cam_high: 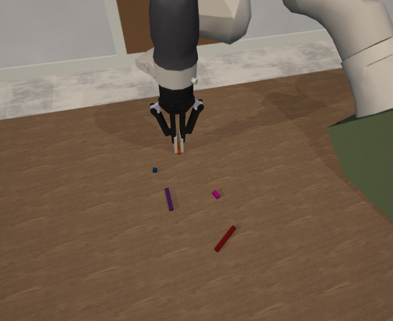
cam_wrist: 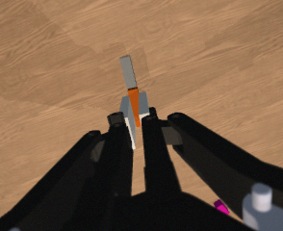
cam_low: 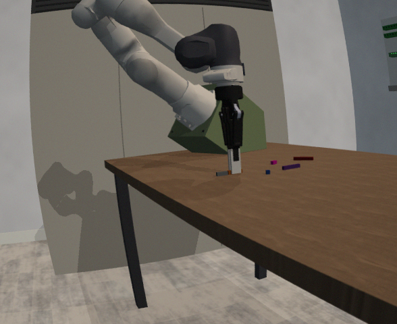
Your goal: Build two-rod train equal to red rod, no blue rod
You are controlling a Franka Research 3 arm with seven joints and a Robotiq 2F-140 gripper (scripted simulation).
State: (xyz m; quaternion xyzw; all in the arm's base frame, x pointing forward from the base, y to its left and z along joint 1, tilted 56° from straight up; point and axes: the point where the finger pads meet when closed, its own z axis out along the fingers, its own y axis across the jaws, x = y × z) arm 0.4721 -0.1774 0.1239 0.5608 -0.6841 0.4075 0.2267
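Now: hand 30 mm above the orange rod. From my hand the other things lie so: grey rod: 10 mm behind, 40 mm to the right, 30 mm below; blue rod: 90 mm ahead, 40 mm to the left, 30 mm below; purple rod: 80 mm ahead, 140 mm to the left, 30 mm below.
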